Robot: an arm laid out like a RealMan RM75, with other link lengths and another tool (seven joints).
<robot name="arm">
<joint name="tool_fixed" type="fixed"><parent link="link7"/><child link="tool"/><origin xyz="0.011 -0.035 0.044" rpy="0.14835 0 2.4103"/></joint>
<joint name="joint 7" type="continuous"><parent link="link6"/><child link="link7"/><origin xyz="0.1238 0 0" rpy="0 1.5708 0"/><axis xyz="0 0 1"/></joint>
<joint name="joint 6" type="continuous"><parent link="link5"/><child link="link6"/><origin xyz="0 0 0" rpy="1.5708 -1.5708 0"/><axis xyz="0 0 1"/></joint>
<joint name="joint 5" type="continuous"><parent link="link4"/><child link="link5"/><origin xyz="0.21 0 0" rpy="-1.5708 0 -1.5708"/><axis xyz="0 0 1"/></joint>
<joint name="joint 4" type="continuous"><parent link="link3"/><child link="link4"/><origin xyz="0 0 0" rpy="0 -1.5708 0"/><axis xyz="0 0 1"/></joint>
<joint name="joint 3" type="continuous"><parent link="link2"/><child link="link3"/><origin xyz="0 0.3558 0" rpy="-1.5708 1.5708 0"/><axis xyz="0 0 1"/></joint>
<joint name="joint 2" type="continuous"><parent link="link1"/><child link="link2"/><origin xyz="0 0 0" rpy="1.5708 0 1.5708"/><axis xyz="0 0 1"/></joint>
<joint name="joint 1" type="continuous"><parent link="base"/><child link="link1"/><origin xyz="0 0 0.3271" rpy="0 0 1.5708"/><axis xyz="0 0 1"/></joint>
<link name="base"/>
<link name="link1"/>
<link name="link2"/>
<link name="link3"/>
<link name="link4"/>
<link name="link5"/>
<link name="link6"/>
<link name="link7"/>
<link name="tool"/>
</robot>
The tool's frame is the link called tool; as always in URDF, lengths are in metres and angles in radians. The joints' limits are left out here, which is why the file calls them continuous.
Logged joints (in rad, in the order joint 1, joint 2, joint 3, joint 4, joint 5, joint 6, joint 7), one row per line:
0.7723 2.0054 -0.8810 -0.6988 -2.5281 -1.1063 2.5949
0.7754 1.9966 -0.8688 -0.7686 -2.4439 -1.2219 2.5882
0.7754 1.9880 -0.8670 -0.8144 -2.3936 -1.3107 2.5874
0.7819 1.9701 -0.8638 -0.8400 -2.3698 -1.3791 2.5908
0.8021 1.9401 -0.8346 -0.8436 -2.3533 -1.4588 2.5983
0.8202 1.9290 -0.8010 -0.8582 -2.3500 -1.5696 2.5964
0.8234 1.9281 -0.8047 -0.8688 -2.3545 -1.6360 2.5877
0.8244 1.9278 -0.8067 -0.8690 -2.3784 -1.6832 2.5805
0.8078 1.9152 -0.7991 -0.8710 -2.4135 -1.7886 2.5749
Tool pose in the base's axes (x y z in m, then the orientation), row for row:
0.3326 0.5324 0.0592 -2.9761 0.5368 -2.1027
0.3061 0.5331 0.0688 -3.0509 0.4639 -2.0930
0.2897 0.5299 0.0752 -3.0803 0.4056 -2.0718
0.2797 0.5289 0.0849 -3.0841 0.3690 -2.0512
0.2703 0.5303 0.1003 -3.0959 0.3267 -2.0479
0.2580 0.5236 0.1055 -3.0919 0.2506 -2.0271
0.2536 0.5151 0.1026 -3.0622 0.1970 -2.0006
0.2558 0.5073 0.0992 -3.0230 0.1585 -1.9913
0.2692 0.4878 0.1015 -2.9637 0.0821 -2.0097
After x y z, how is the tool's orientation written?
As angles about the fixed x, y, z axes (roll, pitch, yaw), in radians.
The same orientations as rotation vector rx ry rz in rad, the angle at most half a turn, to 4 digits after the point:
-1.2348 2.2784 0.1672
-1.3205 2.3410 0.2122
-1.3888 2.3780 0.2160
-1.4339 2.3930 0.2014
-1.4641 2.4254 0.1875
-1.5259 2.4660 0.1320
-1.5740 2.4743 0.0585
-1.5899 2.4781 -0.0195
-1.5850 2.5153 -0.1583

